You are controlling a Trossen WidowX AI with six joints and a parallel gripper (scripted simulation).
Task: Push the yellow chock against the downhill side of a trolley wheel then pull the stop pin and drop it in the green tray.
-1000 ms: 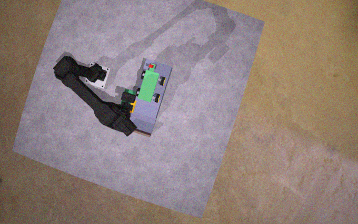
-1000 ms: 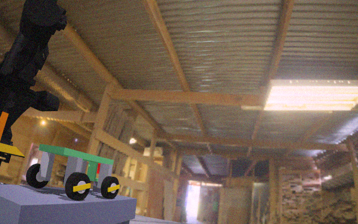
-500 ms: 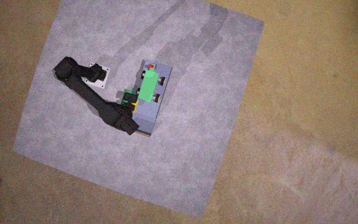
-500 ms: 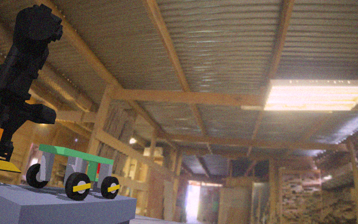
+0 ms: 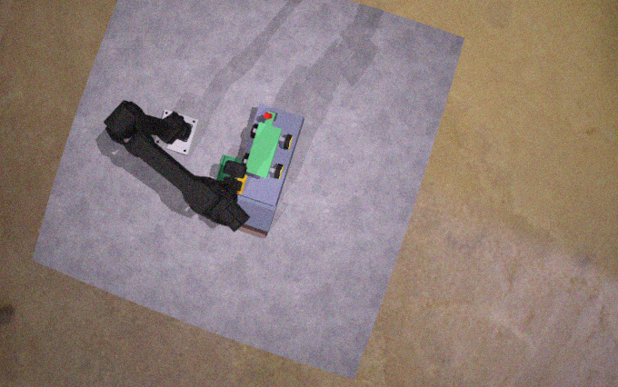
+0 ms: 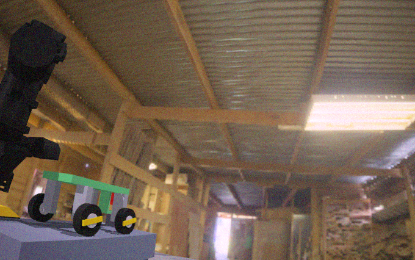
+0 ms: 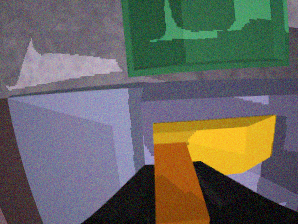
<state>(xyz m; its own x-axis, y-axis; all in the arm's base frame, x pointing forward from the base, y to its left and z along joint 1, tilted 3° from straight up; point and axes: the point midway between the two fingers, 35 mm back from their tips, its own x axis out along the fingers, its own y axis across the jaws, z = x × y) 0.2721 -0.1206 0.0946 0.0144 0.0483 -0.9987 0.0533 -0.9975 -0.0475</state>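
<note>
The stop pin is 260 mm to the left of my gripper tip, 40 mm above it and 20 mm ahead of it. From my gripper tip the other things lie so: brown strip: 110 mm to the right, 60 mm below, 60 mm ahead; then green tray: 100 mm below, 70 mm behind, 40 mm to the left; then yellow chock: 20 mm to the left, 10 mm below.
</note>
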